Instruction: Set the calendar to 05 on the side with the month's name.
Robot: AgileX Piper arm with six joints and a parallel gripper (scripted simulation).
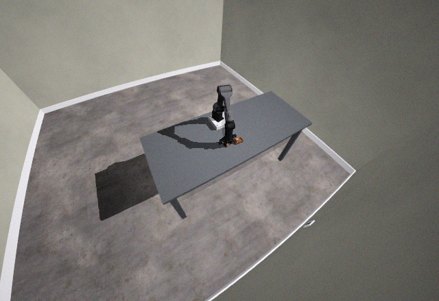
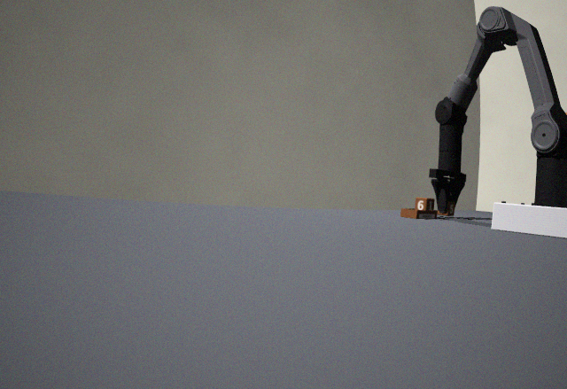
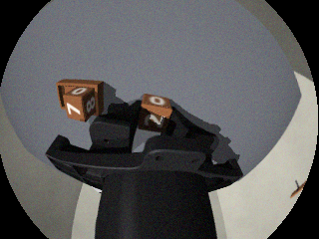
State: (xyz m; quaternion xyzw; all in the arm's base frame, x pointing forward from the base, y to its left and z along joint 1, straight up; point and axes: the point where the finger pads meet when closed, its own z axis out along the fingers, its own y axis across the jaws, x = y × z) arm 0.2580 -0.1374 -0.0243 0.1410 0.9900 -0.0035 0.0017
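My hand is right at the cube. The rest, counted from my hand: brown calendar tray: 3 cm ahead, 11 cm to the left, 1 cm below.
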